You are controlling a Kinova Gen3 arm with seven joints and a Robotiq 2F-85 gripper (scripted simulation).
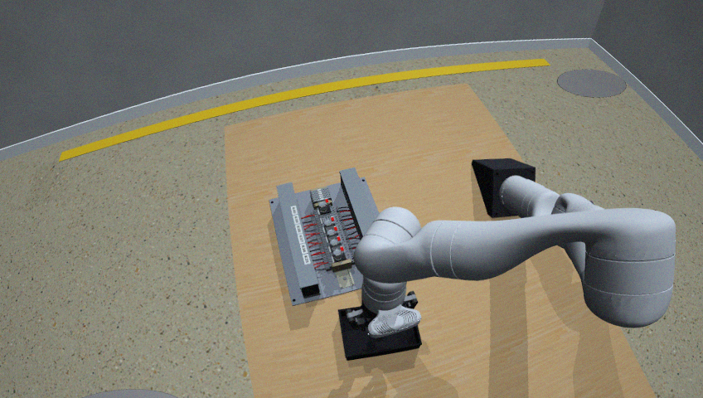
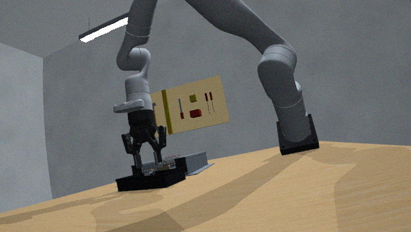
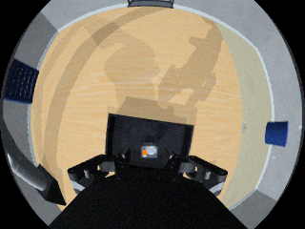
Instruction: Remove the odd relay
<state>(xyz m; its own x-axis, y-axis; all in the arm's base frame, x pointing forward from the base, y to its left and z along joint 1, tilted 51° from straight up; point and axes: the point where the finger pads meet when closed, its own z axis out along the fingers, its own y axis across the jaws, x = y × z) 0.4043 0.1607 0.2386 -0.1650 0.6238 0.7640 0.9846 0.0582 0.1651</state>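
My gripper is now 5 cm above the black parts tray.
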